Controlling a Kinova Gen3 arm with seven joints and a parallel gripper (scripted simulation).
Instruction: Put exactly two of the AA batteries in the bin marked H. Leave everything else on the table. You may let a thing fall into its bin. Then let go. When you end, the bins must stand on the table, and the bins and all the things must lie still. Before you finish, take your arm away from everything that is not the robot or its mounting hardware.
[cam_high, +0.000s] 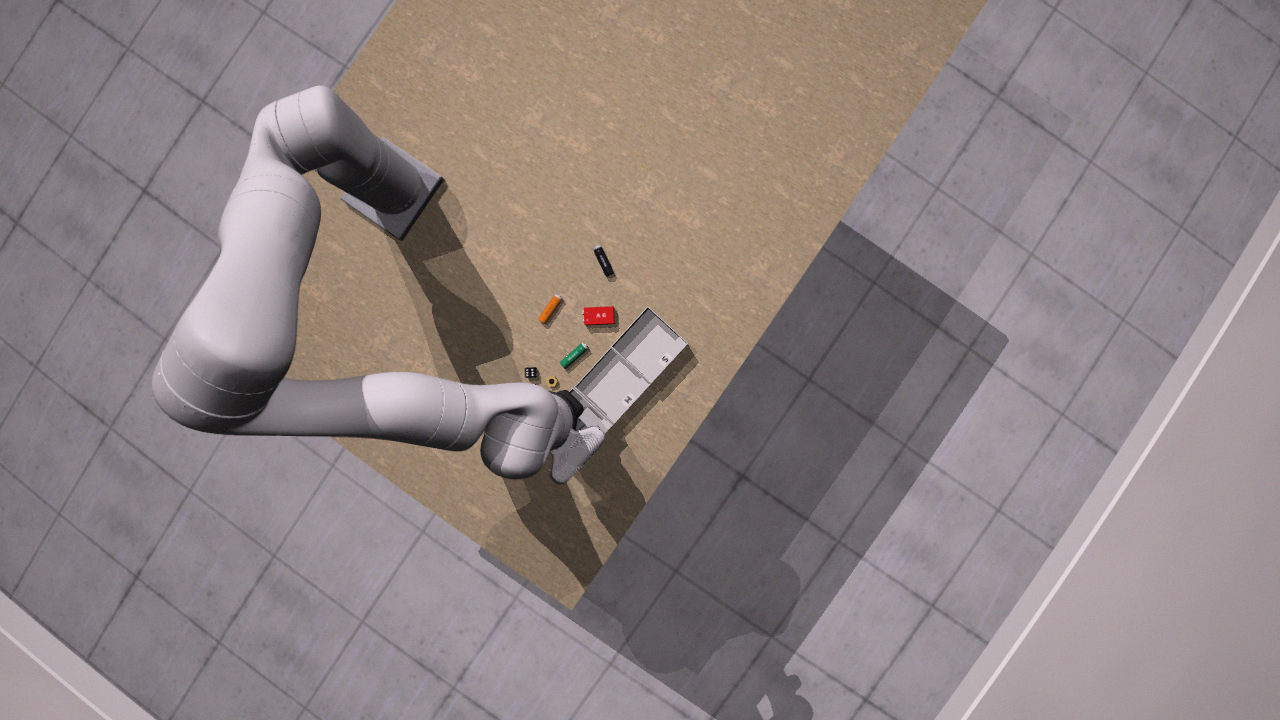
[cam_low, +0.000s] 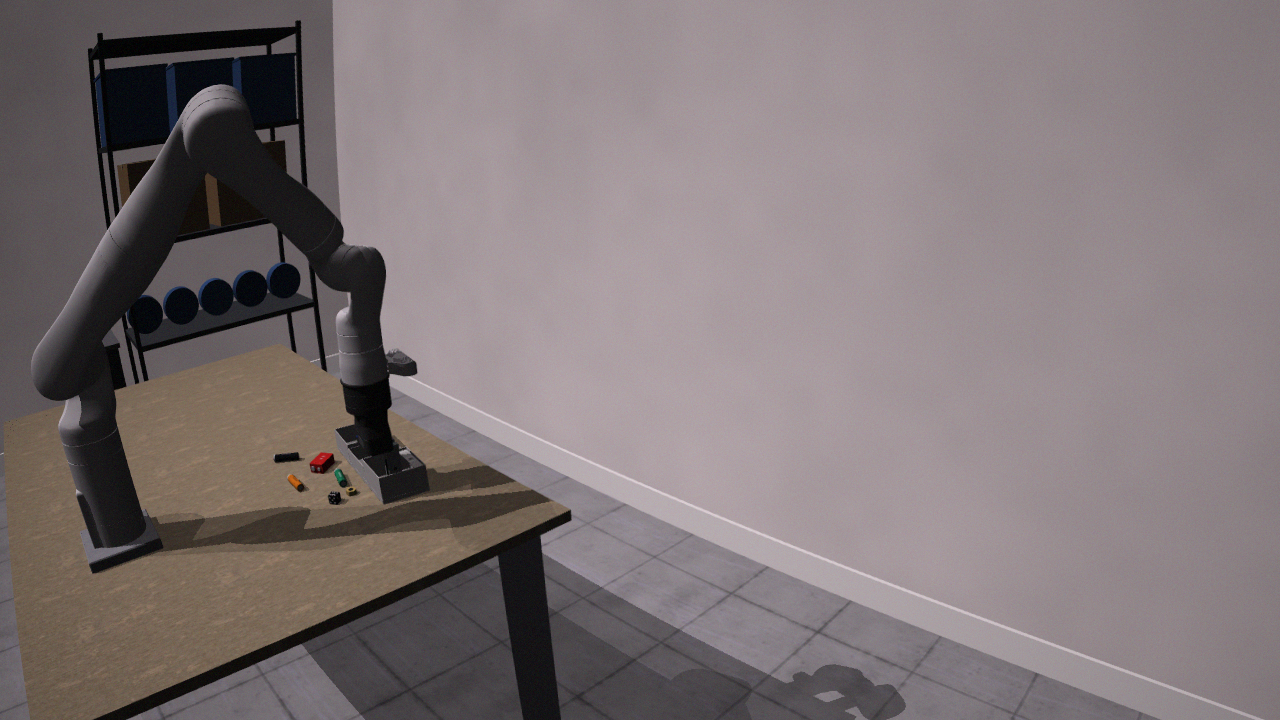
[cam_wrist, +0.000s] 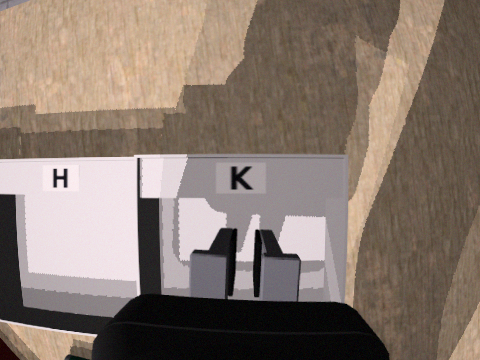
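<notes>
Right now the bin row is 90 mm to the left of my hand and 10 mm below it. Round my hand: black die (110 mm behind, 30 mm below, 10 mm to the left); then green AA battery (80 mm to the left, 80 mm behind, 30 mm below); then yellow nut (70 mm behind, 30 mm below, 20 mm to the left).
</notes>
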